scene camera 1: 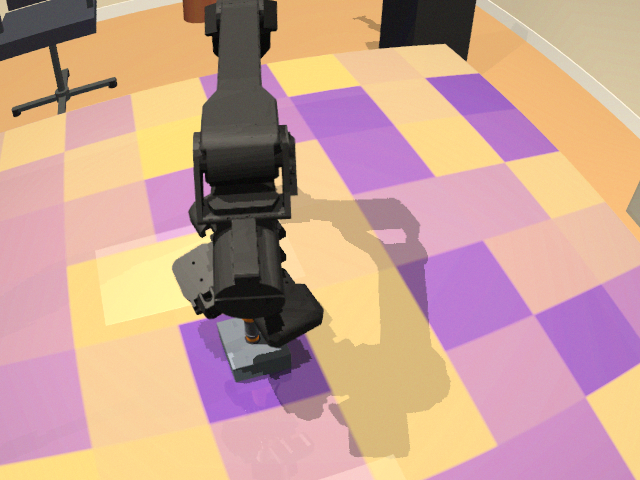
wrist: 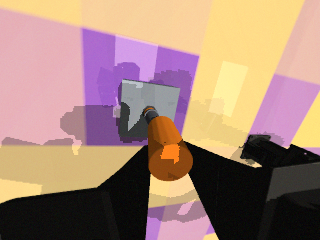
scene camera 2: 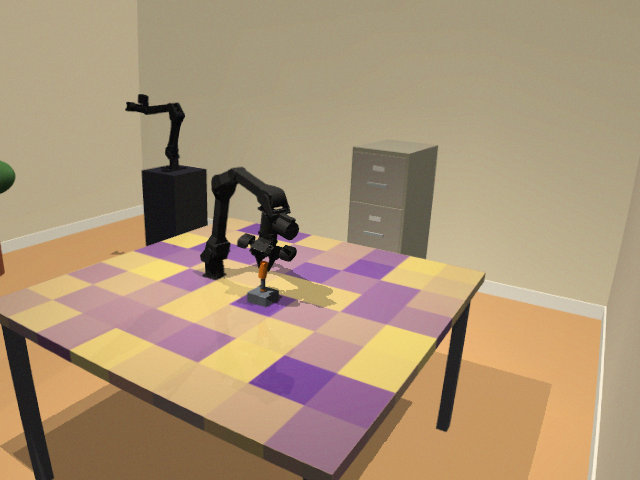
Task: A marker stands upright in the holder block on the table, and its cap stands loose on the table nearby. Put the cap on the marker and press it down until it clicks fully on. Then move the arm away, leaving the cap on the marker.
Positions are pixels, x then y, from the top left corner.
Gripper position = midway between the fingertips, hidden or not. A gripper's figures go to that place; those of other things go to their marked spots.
The gripper [wrist: 165,148]: 11 cm from the lens. An orange cap [wrist: 169,159]: 8 cm from the lens.
